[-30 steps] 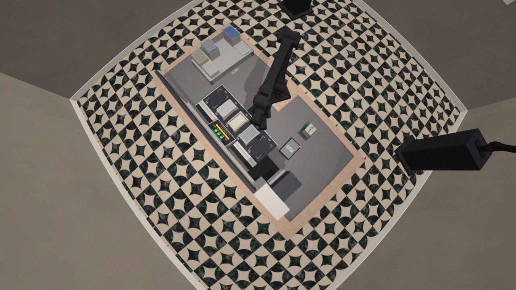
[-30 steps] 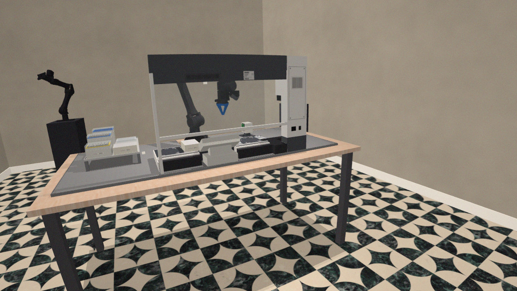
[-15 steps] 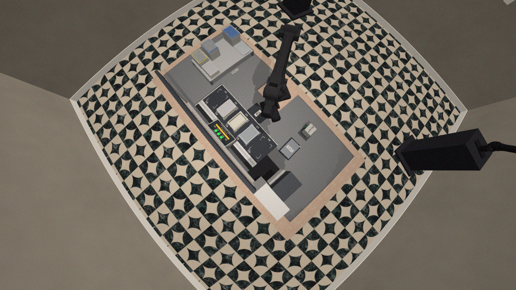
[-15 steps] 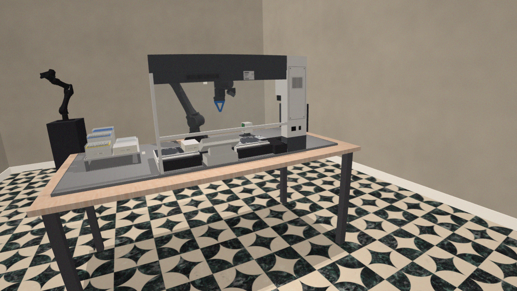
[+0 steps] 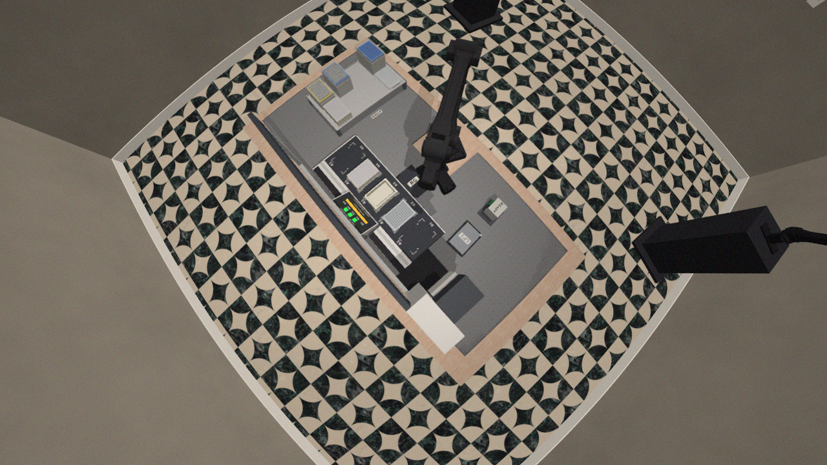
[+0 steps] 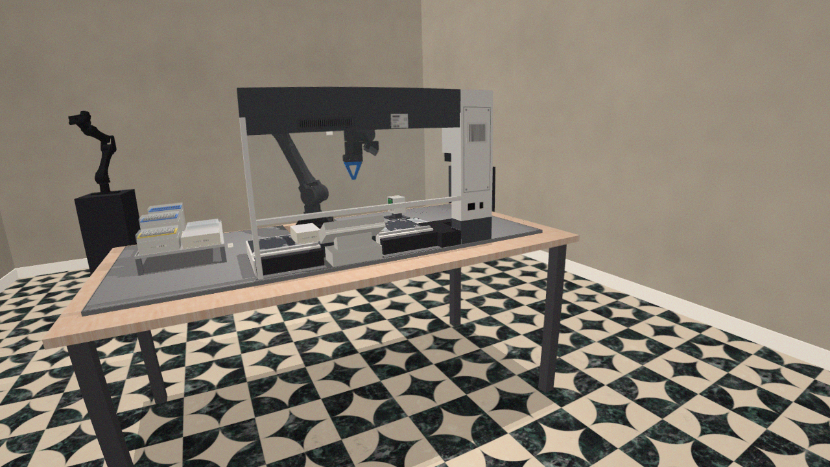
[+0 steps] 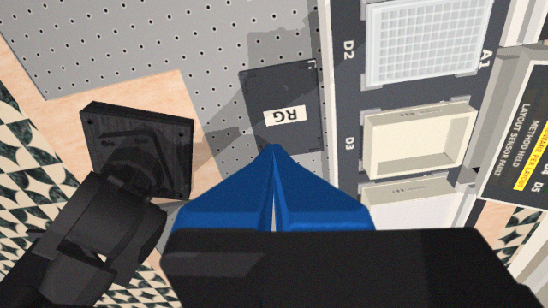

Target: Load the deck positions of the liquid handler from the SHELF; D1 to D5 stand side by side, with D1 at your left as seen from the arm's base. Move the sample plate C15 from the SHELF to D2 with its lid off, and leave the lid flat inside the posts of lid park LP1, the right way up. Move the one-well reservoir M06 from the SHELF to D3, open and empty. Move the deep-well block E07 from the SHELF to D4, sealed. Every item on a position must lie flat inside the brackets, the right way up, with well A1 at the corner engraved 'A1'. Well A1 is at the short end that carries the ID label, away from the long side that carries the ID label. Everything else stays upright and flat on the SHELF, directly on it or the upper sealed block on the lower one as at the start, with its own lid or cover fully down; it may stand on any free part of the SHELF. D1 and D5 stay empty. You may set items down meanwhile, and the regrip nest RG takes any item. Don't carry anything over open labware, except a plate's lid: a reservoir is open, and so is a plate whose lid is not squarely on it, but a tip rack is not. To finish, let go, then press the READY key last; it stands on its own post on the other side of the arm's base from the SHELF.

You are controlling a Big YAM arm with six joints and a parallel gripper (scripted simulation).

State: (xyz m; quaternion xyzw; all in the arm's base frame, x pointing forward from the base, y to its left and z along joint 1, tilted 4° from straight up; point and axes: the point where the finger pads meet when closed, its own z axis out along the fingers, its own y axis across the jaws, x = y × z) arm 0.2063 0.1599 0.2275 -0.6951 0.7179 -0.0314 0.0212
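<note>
Now: hand 210 mm past the READY key, 210 mm to the right of it and 150 mm above it. The rest, counted from my hand: clear plate lid (40 mm behind, 270 mm to the left, 220 mm below); regrip nest RG (10 mm ahead, 90 mm to the right, 230 mm below); cream one-well reservoir (180 mm ahead, 100 mm to the right, 170 mm below).
</note>
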